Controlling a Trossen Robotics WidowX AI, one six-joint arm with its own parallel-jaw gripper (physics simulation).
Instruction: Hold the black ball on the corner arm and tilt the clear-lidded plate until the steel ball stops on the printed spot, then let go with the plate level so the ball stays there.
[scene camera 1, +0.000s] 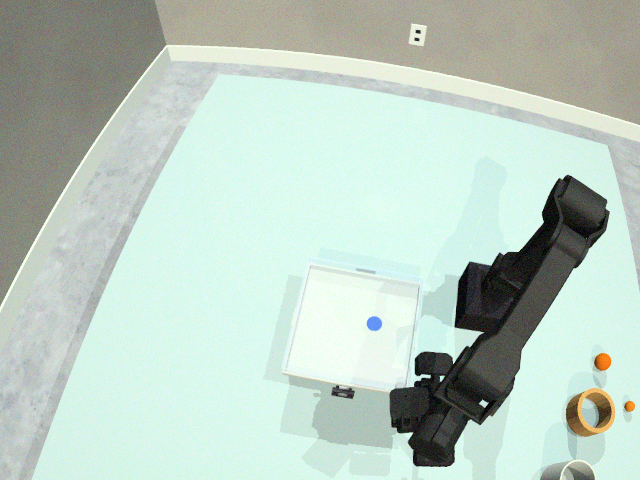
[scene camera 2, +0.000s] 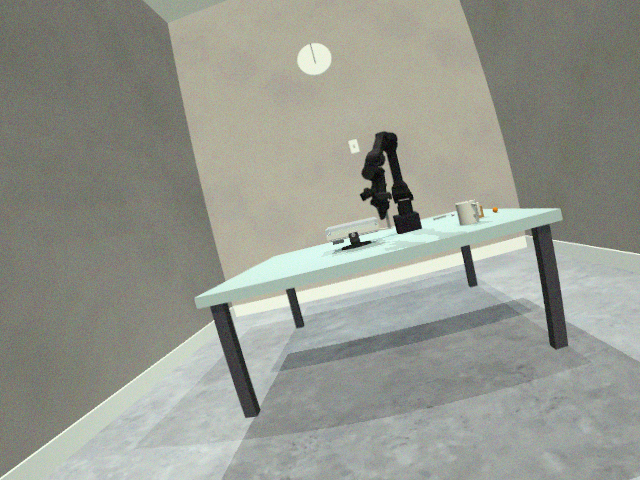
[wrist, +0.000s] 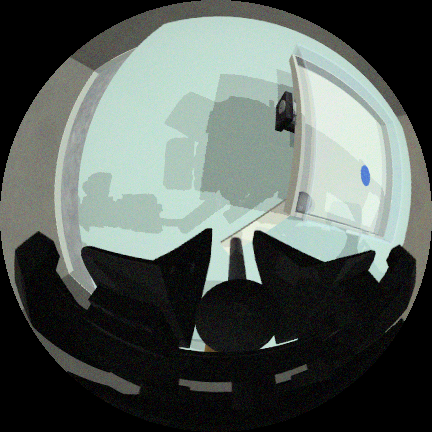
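Note:
The clear-lidded white plate sits raised on its black stand; its exact tilt is hard to tell. The blue printed spot is right of the plate's middle in scene camera 1. The steel ball is inside, in the corner by the pale corner arm, away from the spot. The black ball stands on a dark post on that arm. My gripper is shut on the black ball, with a finger on each side of it.
A small black fitting sticks out from the plate's side. An orange ring, two orange balls and a pale mug stand on the table, on the far side of the arm from the plate.

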